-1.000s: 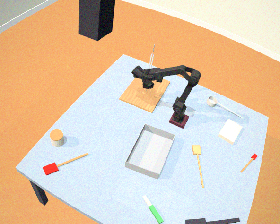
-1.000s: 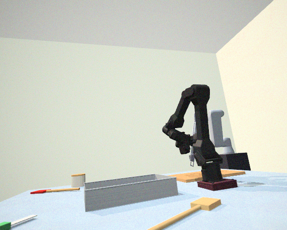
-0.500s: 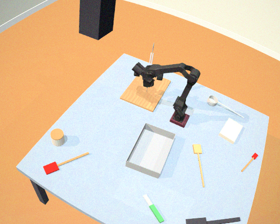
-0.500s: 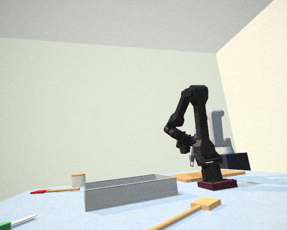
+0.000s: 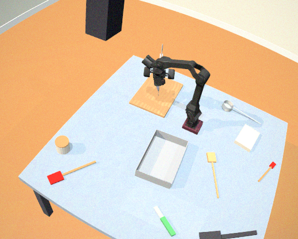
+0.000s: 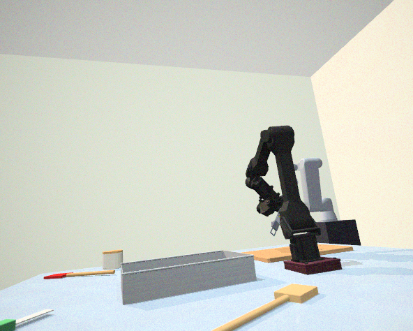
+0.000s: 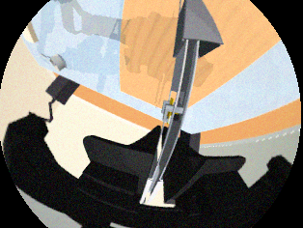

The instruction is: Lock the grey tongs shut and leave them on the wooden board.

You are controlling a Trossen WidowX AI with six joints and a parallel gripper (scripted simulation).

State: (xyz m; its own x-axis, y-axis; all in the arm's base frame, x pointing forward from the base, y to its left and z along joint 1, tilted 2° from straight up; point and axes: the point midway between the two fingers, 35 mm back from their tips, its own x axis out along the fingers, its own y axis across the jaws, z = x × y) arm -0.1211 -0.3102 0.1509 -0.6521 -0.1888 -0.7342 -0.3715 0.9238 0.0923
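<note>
My gripper tip is 140 mm above the wooden board, 10 mm to the right of it and 10 mm short of it. Round my gripper tip: wood-lidded jar (720 mm ahead, 190 mm to the right, 110 mm below); then cream block (680 mm to the left, 130 mm below, 20 mm ahead); then grey roasting tin (470 mm ahead, 290 mm to the left, 120 mm below).
</note>
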